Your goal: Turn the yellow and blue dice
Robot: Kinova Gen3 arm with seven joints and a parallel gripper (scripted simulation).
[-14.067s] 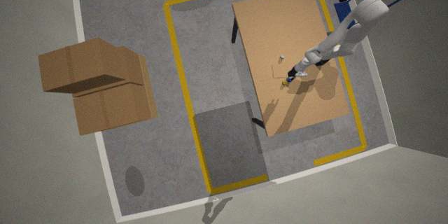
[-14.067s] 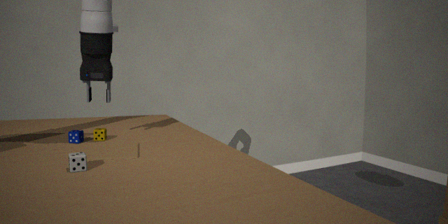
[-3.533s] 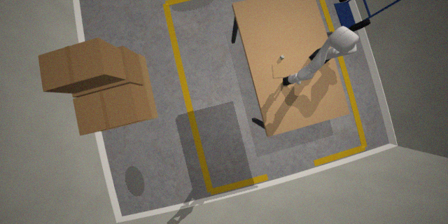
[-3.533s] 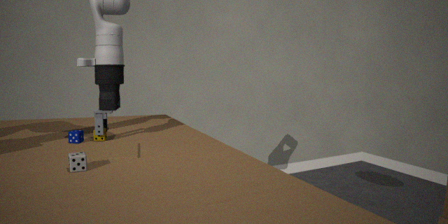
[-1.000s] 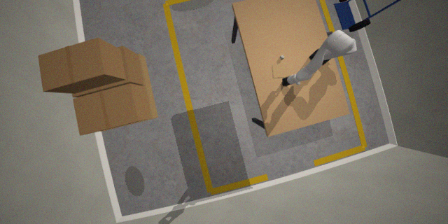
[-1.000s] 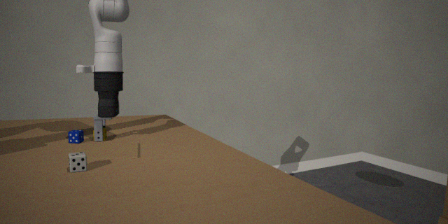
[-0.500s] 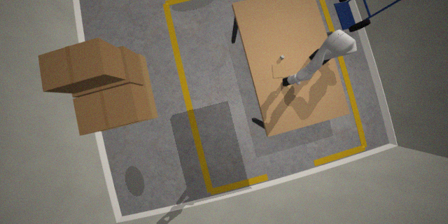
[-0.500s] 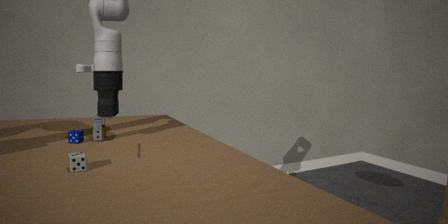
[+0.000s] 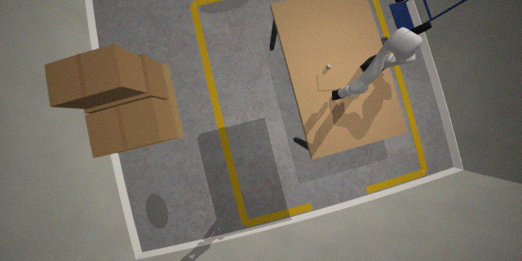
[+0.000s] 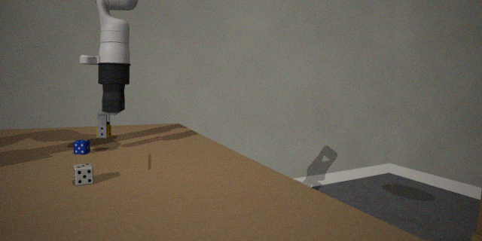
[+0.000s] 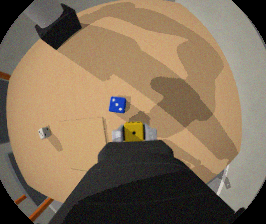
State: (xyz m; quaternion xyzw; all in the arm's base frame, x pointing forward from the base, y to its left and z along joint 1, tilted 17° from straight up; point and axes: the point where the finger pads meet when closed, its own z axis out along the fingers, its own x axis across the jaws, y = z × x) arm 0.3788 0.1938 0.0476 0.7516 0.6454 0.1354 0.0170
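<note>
Now: hand 30 mm short of the tan mat, 140 mm to the left of it and 50 mm above it. The rest, counted from my hand: white die 20 mm behind, 270 mm to the right, 40 mm below; yellow die right at my hand; blue die 50 mm behind, 20 mm to the right, 40 mm below.
</note>
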